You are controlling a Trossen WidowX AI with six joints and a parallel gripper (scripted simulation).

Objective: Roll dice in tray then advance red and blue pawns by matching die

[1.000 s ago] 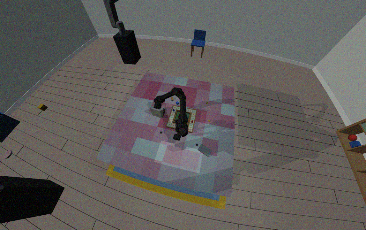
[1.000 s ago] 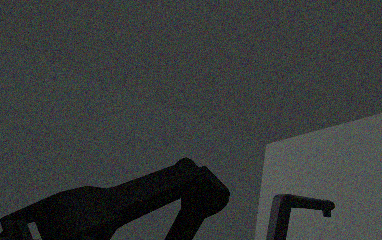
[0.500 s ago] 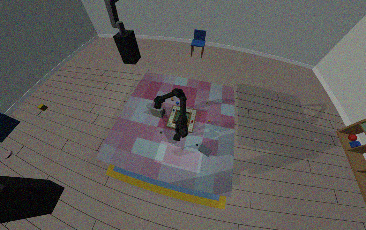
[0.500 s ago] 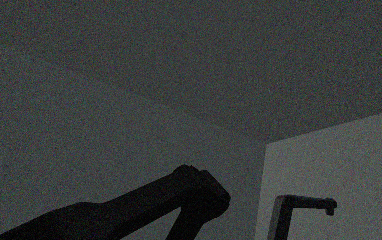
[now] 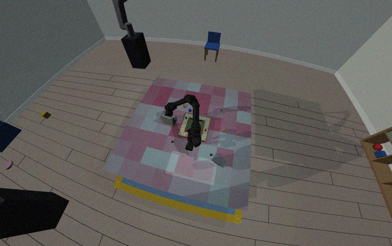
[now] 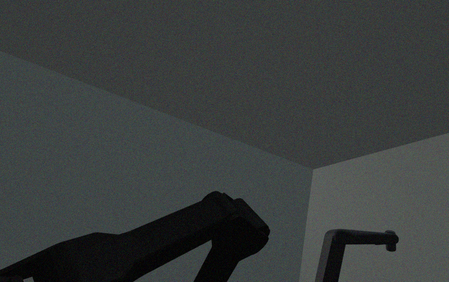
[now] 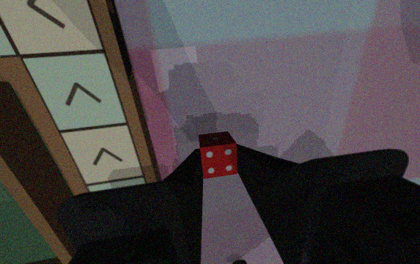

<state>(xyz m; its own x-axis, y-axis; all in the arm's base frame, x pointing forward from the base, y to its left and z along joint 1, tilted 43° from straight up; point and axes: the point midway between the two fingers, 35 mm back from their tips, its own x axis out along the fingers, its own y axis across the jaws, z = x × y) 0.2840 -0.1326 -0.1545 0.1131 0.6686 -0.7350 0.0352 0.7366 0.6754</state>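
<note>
My gripper tip is 38 cm to the right of the blue die and 11 cm past it. From my gripper tip the other things lie so: blue pawn 27 cm to the left, 12 cm behind, 1 cm above; red pawn 17 cm to the left, 10 cm ahead, 1 cm above; green tray 20 cm to the left, 1 cm below, 1 cm behind.
</note>
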